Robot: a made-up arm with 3 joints. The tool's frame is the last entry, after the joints.
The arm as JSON. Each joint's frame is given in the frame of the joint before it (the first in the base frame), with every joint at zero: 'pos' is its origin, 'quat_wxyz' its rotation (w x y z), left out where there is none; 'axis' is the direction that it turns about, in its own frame. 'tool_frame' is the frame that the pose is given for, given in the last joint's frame.
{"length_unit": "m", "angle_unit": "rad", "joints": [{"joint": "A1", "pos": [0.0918, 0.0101, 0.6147], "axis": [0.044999, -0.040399, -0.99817]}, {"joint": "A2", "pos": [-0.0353, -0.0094, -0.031], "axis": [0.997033, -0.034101, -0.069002]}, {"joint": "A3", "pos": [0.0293, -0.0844, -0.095], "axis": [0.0, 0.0, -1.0]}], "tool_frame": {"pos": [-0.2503, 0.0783, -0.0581], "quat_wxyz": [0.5, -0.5, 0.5, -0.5]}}
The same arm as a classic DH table. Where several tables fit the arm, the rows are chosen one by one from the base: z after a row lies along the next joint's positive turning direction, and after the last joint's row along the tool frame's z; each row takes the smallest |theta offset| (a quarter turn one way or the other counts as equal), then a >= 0, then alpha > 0; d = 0 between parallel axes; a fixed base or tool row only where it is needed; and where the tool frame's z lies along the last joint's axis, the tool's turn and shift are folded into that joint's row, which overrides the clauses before.
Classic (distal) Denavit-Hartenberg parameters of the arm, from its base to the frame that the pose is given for. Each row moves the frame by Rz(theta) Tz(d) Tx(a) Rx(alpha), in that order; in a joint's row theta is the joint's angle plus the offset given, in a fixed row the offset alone. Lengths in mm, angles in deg.
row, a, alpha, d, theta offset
base (fixed), 68.8, 176.53, 1630.9, 48.08
A1, -9.3, -83.39, 1052.0, -40.16
A2, -83.3, 86.04, -4.4, 2.24
A3, 78.3, -90.00, 150.9, -1.96
tool (fixed), 0.0, 0.00, -250.3, 180.00

